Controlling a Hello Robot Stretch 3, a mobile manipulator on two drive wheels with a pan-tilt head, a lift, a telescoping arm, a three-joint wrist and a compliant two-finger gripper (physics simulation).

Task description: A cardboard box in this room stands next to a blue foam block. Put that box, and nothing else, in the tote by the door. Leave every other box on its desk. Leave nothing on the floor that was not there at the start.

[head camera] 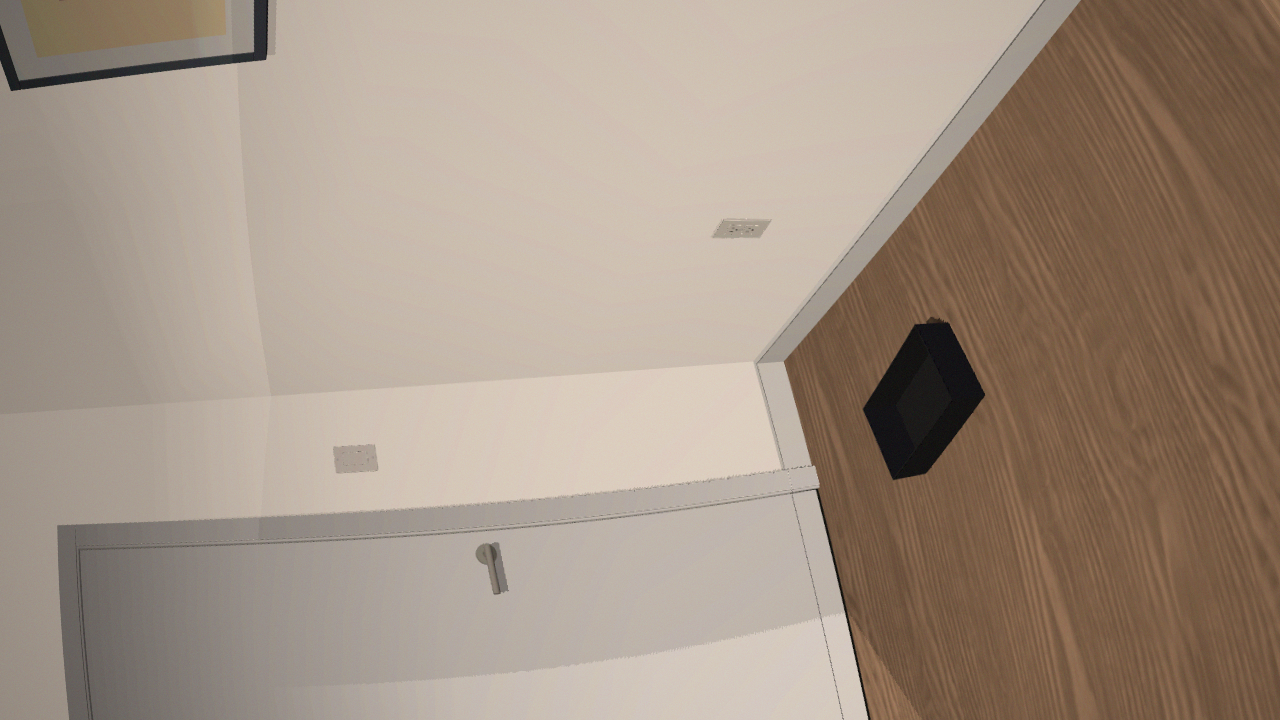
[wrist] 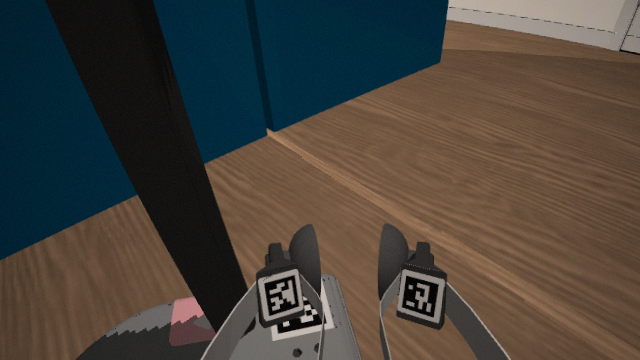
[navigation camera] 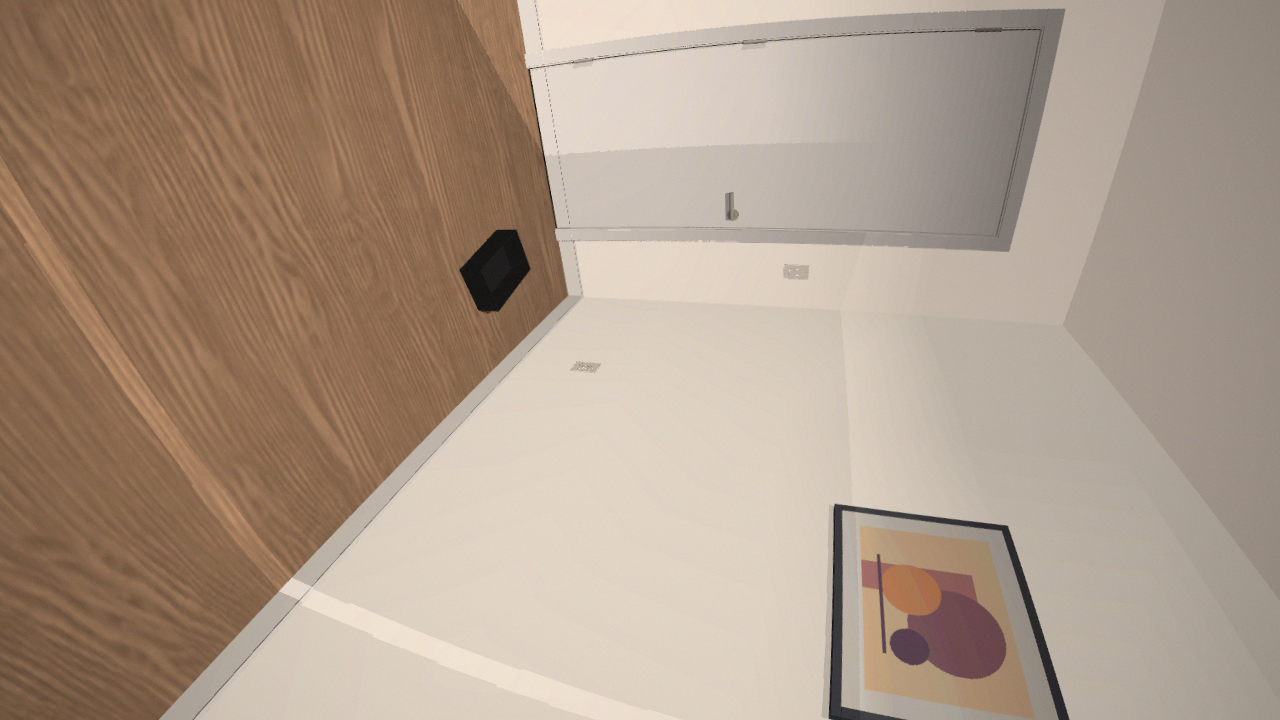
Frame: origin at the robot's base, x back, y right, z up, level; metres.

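Seen in the pictures: gripper, fingertip midpoint: (wrist: 347, 249).
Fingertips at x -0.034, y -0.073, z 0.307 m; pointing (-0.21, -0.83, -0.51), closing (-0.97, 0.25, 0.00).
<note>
A point is followed by its place in that frame.
A black open-topped tote (head camera: 962, 380) @(y -0.198, x -1.576, z 0.046 m) (navigation camera: 512, 277) @(y -0.237, x -1.850, z 0.043 m) stands on the wooden floor near the door and the room's corner. The door (head camera: 447, 635) @(y -0.772, x -2.158, z 1.061 m) (navigation camera: 787, 98) @(y -1.022, x -2.018, z 1.154 m) is light grey and closed. My gripper (wrist: 347, 249) @(y -0.073, x -0.034, z 0.307 m) is open in the wrist view, with nothing between its fingertips, above my own base and the floor. The tote does not show in the wrist view. No cardboard box and no blue foam block show in these views.
A large dark blue upright surface (wrist: 350, 45) @(y -0.962, x -0.296, z 0.188 m) rises from the floor at the upper left of the wrist view. My black mast (wrist: 150, 135) @(y -0.116, x 0.062, z 0.377 m) crosses its left side. A framed picture (head camera: 134, 69) @(y 0.395, x -1.379, z 1.612 m) (navigation camera: 938, 608) @(y 0.523, x -1.150, z 1.621 m) hangs on the wall (head camera: 492, 223) @(y 0.150, x -1.866, z 0.937 m) (navigation camera: 671, 465) @(y 0.370, x -1.471, z 0.905 m).
</note>
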